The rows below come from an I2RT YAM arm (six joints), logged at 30 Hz.
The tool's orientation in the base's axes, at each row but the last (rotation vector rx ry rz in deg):
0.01, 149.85, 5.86
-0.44, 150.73, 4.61
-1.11, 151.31, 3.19
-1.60, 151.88, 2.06
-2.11, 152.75, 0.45
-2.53, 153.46, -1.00
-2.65, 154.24, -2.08
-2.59, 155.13, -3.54
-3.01, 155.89, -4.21
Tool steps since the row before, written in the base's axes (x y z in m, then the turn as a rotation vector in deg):
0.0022, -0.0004, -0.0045, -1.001, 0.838, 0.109
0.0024, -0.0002, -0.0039, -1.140, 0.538, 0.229
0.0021, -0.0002, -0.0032, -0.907, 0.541, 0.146
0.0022, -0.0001, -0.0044, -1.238, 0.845, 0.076
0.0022, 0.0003, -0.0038, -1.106, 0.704, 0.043
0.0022, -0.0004, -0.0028, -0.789, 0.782, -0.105
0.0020, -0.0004, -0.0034, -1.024, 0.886, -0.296
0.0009, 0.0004, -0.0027, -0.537, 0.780, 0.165
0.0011, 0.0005, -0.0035, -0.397, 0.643, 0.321
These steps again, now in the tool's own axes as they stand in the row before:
0.0003, -0.0008, 0.0050, 0.829, 0.863, -0.534
-0.0002, -0.0005, 0.0046, 0.889, 0.573, -0.724
-0.0003, -0.0004, 0.0038, 0.724, 0.567, -0.539
0.0001, -0.0002, 0.0049, 1.045, 0.879, -0.624
-0.0002, 0.0002, 0.0044, 0.946, 0.734, -0.536
-0.0007, -0.0004, 0.0035, 0.726, 0.806, -0.262
-0.0003, -0.0003, 0.0039, 1.016, 0.922, -0.194
0.0003, 0.0005, 0.0028, 0.386, 0.782, -0.404
0.0004, 0.0007, 0.0036, 0.201, 0.633, -0.483

